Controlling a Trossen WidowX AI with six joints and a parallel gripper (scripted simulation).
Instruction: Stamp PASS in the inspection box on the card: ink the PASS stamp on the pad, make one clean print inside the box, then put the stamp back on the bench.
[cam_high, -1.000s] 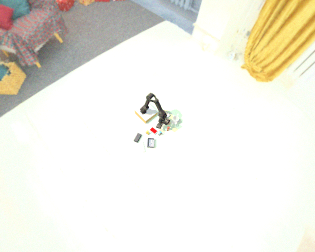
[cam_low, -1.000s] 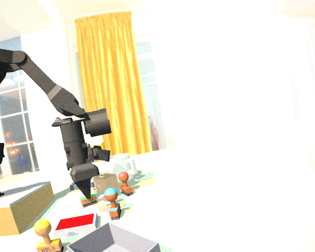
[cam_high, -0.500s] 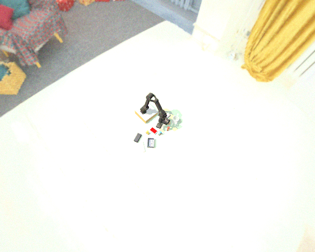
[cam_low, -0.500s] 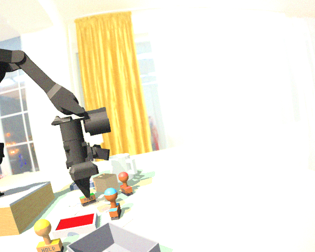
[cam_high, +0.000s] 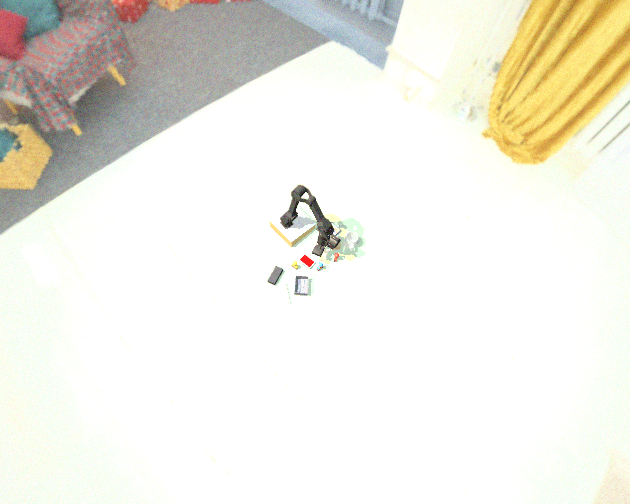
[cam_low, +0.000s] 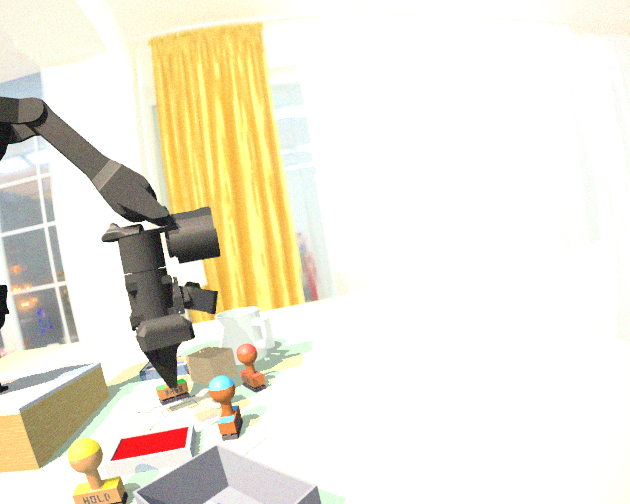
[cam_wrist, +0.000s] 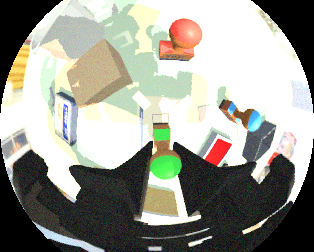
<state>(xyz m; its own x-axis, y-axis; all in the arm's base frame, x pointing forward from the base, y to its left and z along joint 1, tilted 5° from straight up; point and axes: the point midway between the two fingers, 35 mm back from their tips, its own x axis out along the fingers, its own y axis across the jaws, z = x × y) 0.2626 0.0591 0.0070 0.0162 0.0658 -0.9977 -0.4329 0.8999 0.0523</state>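
Now: gripper tip 4 cm above the pale paper card. From my gripper tip the other things lie so: green-topped pass stamp: right at my gripper tip; red-knobbed stamp: 11 cm ahead, 4 cm to the left, 2 cm below; cardboard box: 4 cm ahead, 10 cm to the left, 1 cm below.
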